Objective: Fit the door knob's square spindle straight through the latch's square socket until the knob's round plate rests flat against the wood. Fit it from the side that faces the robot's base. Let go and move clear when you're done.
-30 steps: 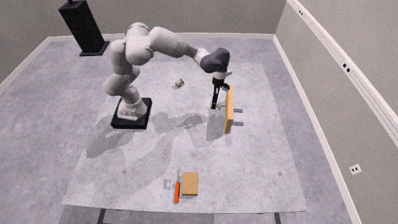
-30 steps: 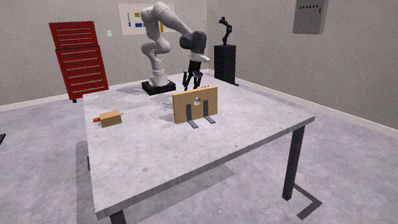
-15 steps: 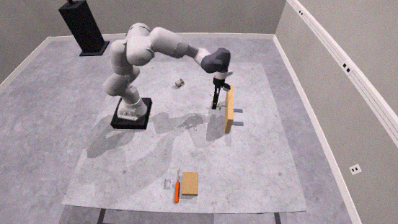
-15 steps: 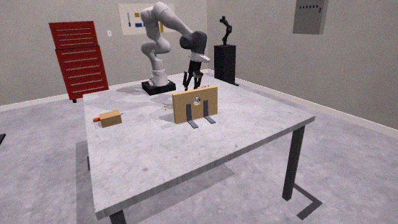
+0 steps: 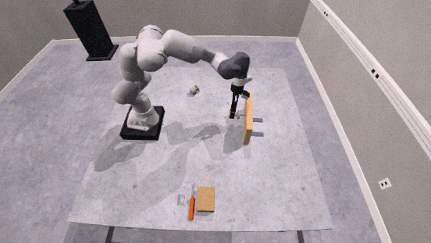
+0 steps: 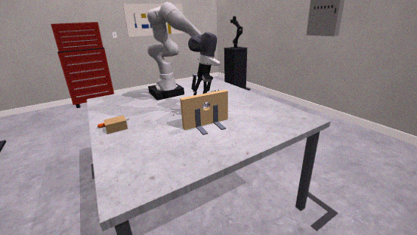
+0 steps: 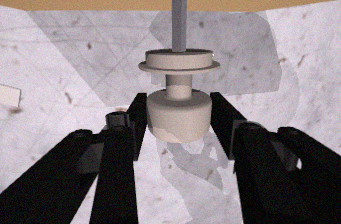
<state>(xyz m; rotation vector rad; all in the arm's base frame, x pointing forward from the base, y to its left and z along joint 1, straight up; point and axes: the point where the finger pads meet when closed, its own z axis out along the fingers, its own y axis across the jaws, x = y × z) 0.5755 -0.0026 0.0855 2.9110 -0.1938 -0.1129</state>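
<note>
Now: hand 100 mm short of the latch socket, 20 mm to the left of it and 20 mm above it. Round my hand: wooden block 510 mm to the right, 170 mm behind, 120 mm below; upright wooden panel 100 mm ahead, 40 mm below, 20 mm to the right; pale chip 200 mm to the left, 150 mm below, 20 mm ahead.
</note>
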